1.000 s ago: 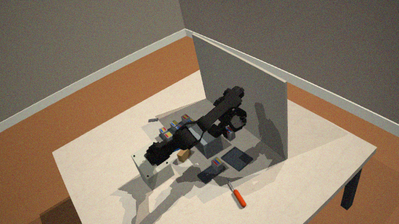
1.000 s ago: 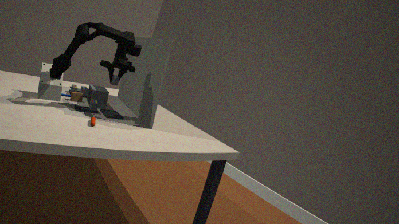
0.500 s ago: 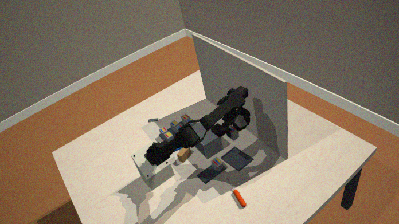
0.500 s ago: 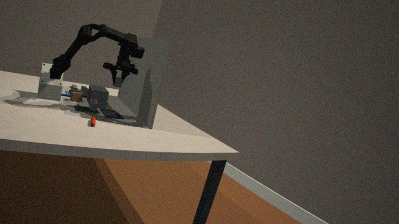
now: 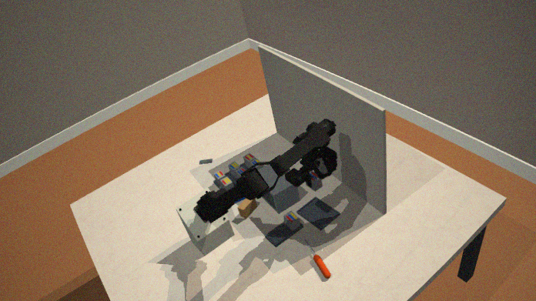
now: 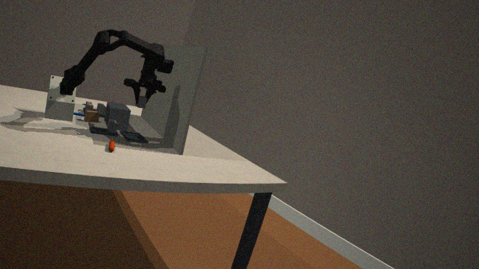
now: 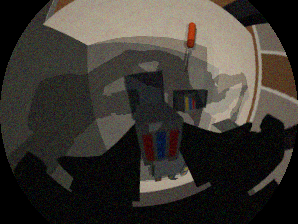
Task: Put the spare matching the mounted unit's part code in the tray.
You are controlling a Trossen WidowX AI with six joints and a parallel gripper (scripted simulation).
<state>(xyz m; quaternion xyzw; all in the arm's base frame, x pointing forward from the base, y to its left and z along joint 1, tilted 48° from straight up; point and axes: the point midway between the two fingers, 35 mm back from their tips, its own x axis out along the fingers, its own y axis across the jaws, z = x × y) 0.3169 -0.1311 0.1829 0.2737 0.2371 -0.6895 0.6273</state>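
Now: the dark tray 150 mm below my gripper tip. The rest, counted from my gripper tip: grey mounted unit 200 mm to the left, 100 mm below, 30 mm behind; then rack 140 mm below, 140 mm behind, 40 mm to the left; then spare 20 mm above.
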